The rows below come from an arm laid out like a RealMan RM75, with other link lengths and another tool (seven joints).
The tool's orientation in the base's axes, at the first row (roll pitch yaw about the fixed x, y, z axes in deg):
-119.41 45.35 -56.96
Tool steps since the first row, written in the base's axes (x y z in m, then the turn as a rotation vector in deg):
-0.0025 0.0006 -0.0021 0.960 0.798 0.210
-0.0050 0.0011 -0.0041 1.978 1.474 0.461
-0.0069 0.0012 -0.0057 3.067 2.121 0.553
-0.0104 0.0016 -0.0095 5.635 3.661 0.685
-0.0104 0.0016 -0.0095 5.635 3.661 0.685
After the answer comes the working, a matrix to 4 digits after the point.
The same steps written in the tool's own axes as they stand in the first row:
0.0002 0.0033 -0.0002 -0.252 -0.647 1.058
0.0004 0.0065 -0.0004 -0.438 -1.394 2.040
0.0007 0.0090 -0.0008 -0.468 -2.103 3.093
0.0018 0.0140 -0.0011 -0.485 -3.721 5.616
0.0018 0.0140 -0.0011 -0.485 -3.721 5.616

The tool's axes in the first row as the columns of a matrix, in the base's axes (rounded; the answer above uses it unrounded):
0.3832 -0.7495 0.5398
-0.5891 0.2518 0.7678
-0.7114 -0.6122 -0.3451

